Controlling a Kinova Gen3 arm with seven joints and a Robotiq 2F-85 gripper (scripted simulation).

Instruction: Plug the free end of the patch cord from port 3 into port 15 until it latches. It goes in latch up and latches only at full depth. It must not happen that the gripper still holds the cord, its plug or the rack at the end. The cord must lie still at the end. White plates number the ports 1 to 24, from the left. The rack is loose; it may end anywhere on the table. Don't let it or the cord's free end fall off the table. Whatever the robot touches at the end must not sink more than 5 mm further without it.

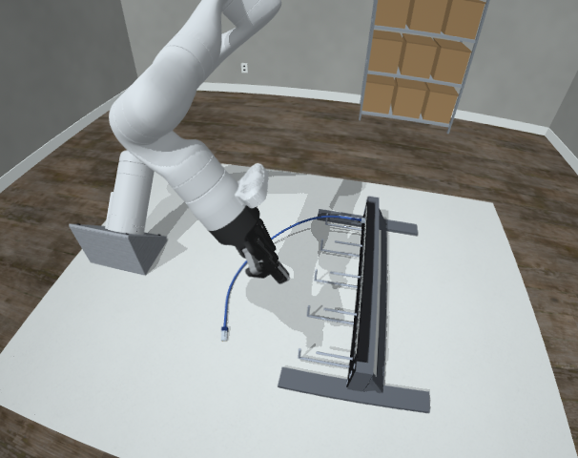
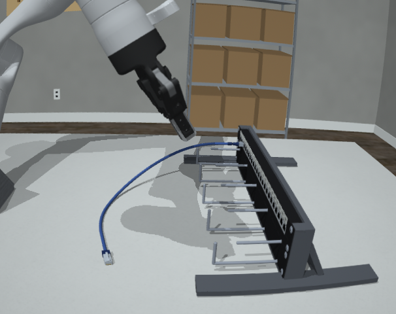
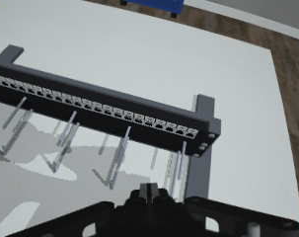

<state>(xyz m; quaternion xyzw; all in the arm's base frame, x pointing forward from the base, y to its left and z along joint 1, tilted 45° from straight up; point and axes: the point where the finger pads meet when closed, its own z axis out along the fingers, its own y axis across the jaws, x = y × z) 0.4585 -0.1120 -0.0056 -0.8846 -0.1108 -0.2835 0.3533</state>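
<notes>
Now: the plug 20 cm below my hand, 11 cm behind it and 5 cm to the right of it.
</notes>
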